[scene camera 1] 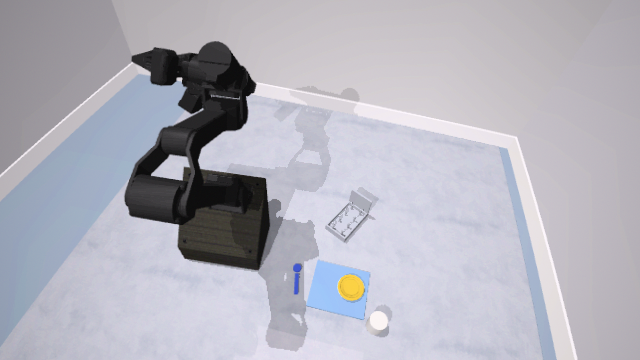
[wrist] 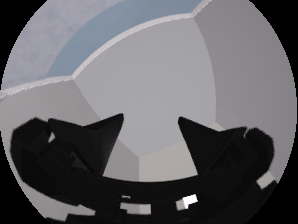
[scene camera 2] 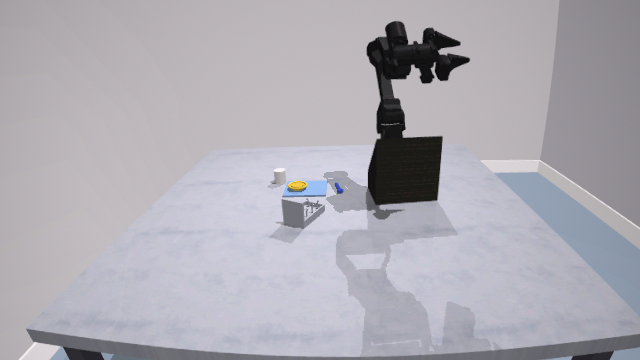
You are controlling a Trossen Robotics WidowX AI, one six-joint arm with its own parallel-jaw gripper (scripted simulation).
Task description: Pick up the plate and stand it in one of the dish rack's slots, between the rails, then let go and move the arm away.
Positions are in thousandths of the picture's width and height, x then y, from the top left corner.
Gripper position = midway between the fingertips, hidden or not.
Observation:
The gripper (scene camera 1: 227, 165) is open and holds nothing. Also in view: a dish rack (scene camera 1: 540, 618).
The dish rack also shows in scene camera 2 (scene camera 2: 468, 596). The gripper is seen too in the wrist view (wrist: 508, 529) and in scene camera 2 (scene camera 2: 726, 143). The wrist view misses the dish rack: it is out of frame.

